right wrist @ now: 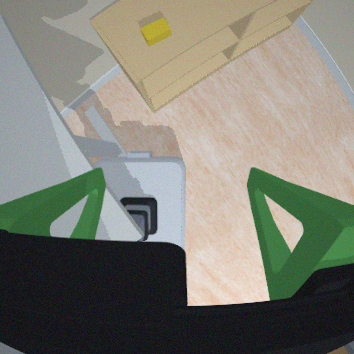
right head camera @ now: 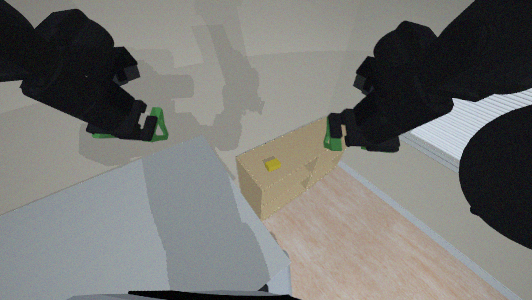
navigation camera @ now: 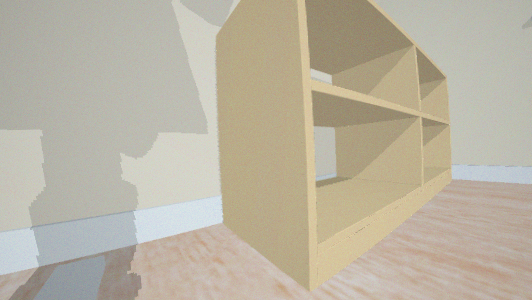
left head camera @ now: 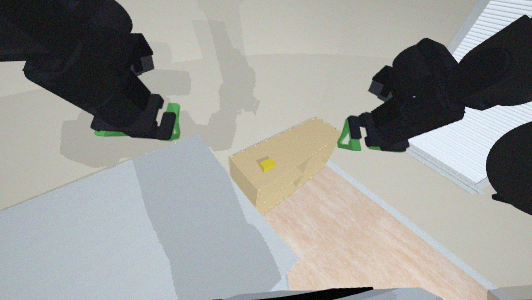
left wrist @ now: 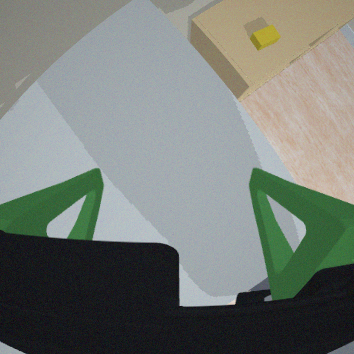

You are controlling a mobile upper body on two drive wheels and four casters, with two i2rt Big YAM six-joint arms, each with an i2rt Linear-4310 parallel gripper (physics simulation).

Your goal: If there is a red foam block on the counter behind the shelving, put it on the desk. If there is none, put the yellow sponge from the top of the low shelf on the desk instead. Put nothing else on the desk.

my left gripper: right head camera; left head camera; left wrist 175,175; not seen in the right wrist view (out of frame); not seen in the navigation camera view (out of frame)
my right gripper: right wrist 175,175; right head camera; left head camera; not seen in the navigation camera view (out of frame); not seen in the left wrist view (out of frame)
same spot on my left gripper: [right head camera: 148,134] = [left head camera: 167,132]
same spot on my right gripper: [right head camera: 334,121] = [left head camera: 354,123]
